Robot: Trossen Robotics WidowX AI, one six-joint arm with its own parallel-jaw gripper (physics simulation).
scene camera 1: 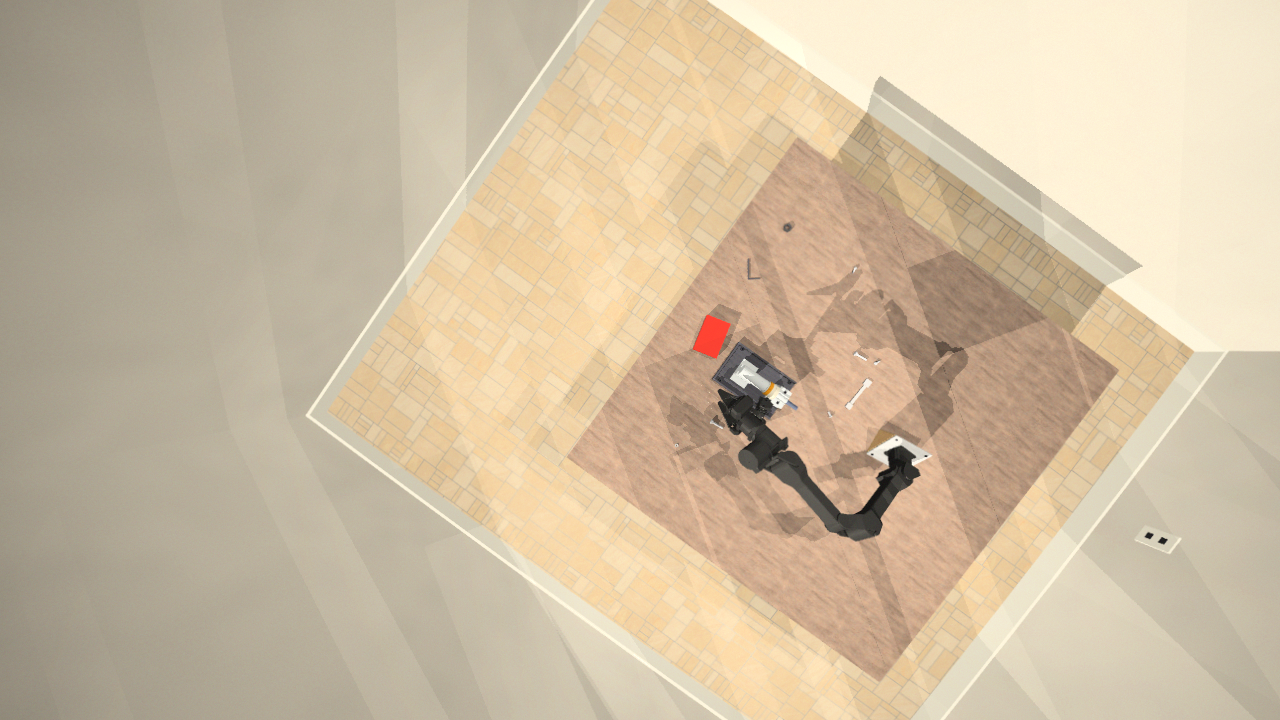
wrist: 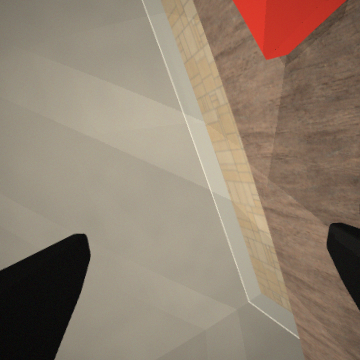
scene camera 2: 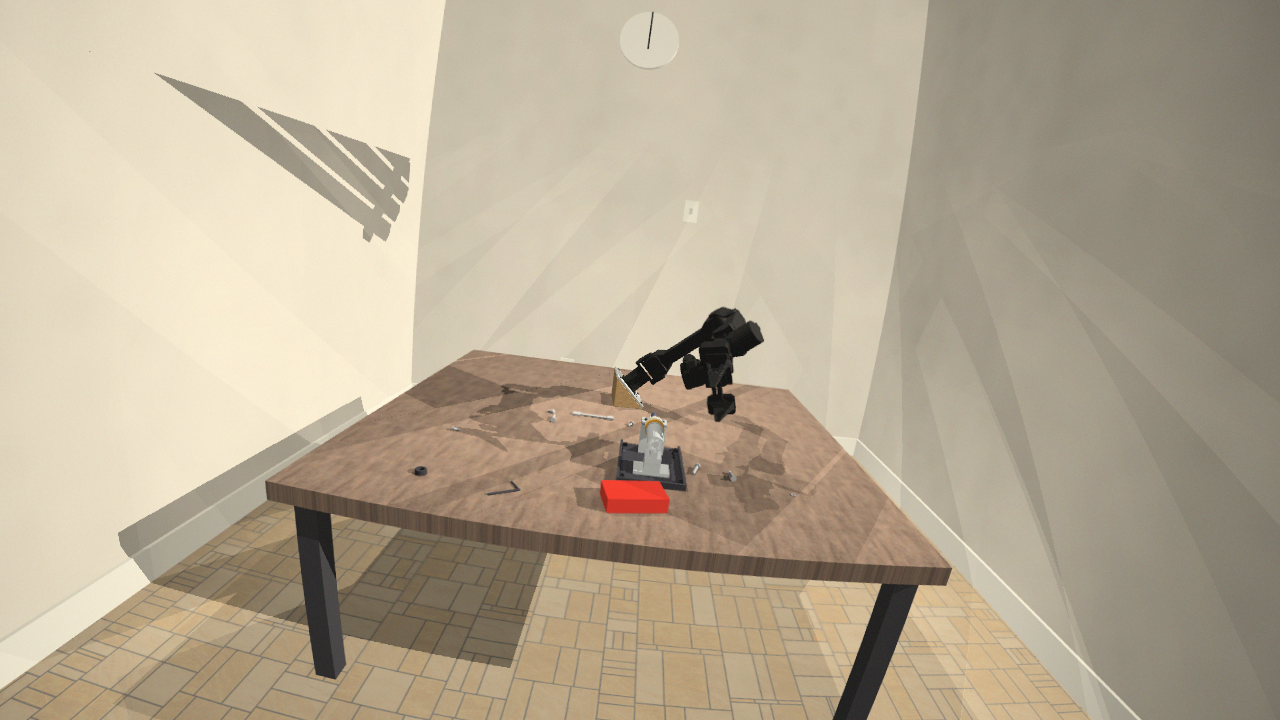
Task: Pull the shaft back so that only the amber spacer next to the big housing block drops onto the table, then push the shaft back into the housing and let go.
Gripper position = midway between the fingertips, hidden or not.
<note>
My gripper (scene camera 2: 715,404) is open, with nothing in its grasp. Also in view: a red block (scene camera 2: 617,496).
The red block shows as well in scene camera 1 (scene camera 1: 713,331) and in the wrist view (wrist: 276,35). My gripper is seen too in scene camera 1 (scene camera 1: 718,396) and in the wrist view (wrist: 208,240).
</note>
